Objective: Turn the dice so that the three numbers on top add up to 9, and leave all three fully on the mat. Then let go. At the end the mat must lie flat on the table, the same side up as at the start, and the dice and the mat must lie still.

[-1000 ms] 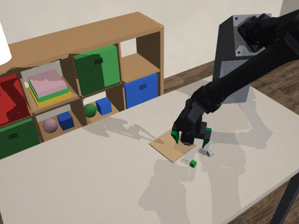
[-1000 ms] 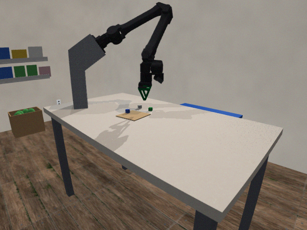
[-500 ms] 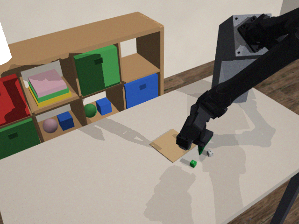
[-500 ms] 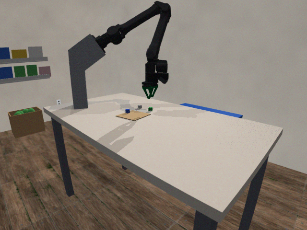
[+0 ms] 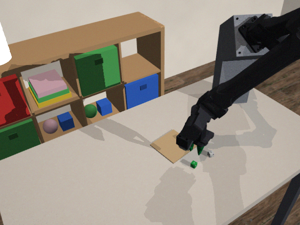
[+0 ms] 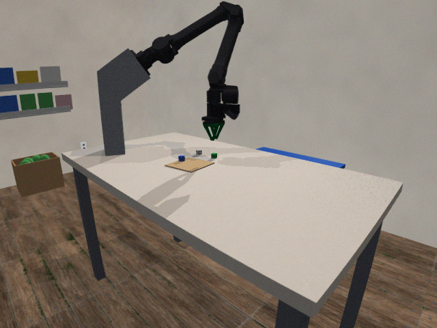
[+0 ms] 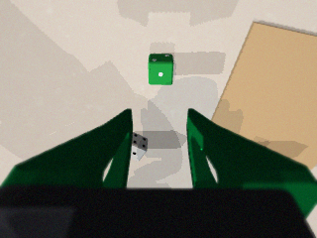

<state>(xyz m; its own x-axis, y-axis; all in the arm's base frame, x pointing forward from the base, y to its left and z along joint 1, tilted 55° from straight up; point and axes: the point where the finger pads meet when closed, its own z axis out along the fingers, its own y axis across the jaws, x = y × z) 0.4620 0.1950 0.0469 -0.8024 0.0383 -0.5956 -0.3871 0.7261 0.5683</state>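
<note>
Right now the green die is 80 mm below my hand. Also, from my hand: tan mat 130 mm to the right, 90 mm below, 10 mm ahead; blue die 140 mm to the right, 70 mm below, 40 mm behind; white die 90 mm behind, 80 mm below, 10 mm to the right.
</note>
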